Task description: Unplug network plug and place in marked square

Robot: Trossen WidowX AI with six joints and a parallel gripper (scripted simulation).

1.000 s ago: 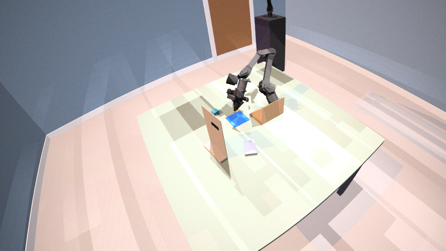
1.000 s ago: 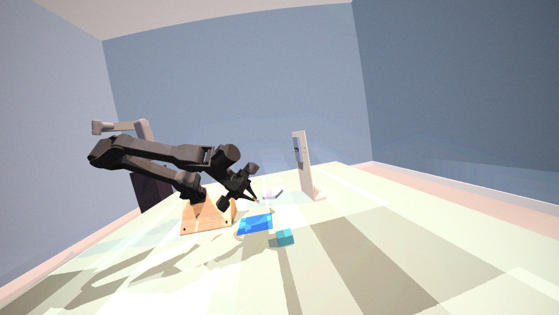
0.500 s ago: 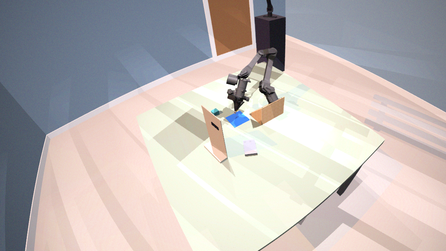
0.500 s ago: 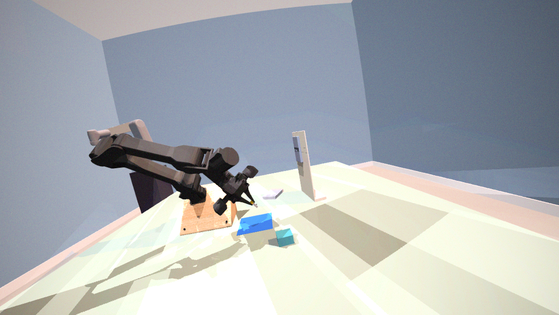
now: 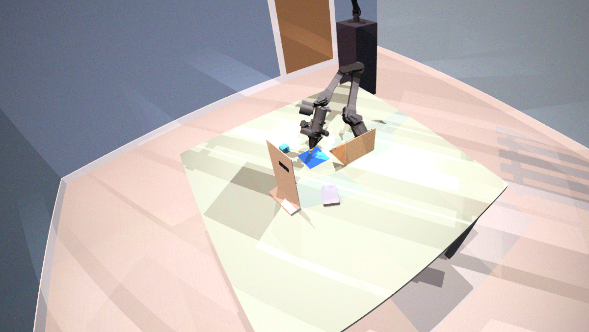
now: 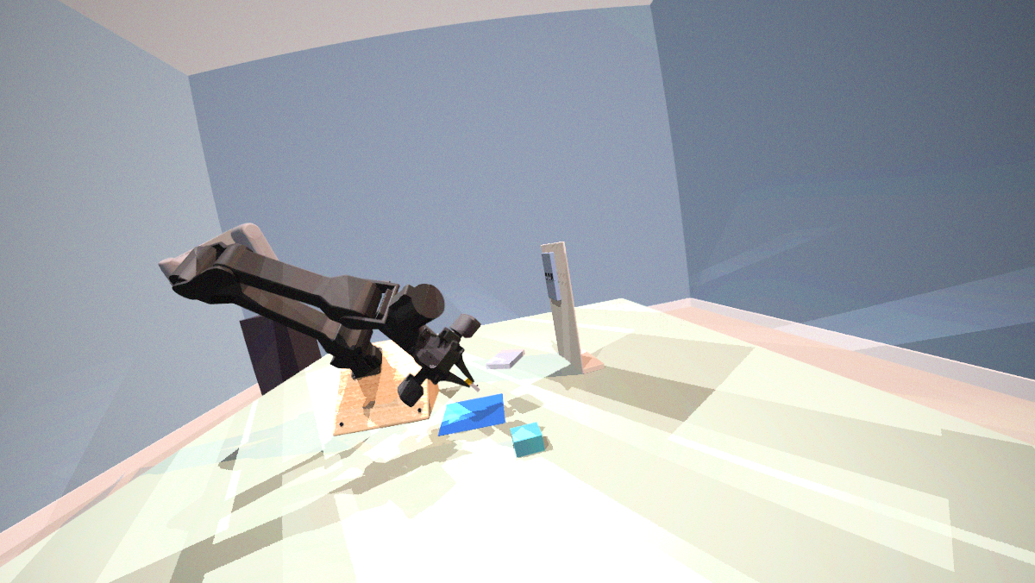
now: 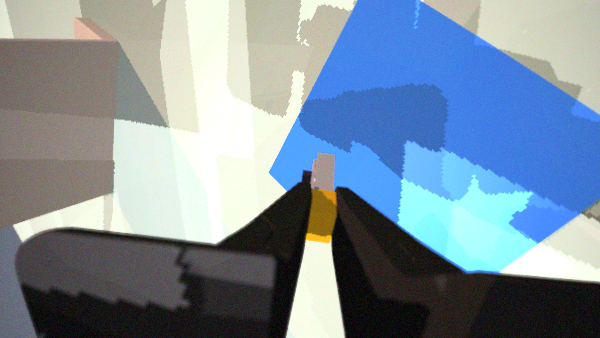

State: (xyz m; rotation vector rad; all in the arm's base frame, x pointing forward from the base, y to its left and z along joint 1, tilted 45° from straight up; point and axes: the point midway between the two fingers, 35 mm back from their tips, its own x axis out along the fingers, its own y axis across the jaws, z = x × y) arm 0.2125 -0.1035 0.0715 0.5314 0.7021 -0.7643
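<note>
The blue marked square is 6 cm below my gripper tip and 1 cm behind it. The rest, counted from my gripper tip: network plug (right at my gripper tip); then upright panel (23 cm ahead, 17 cm to the left, 7 cm above); then teal block (14 cm to the right, 8 cm ahead, 5 cm below).
</note>
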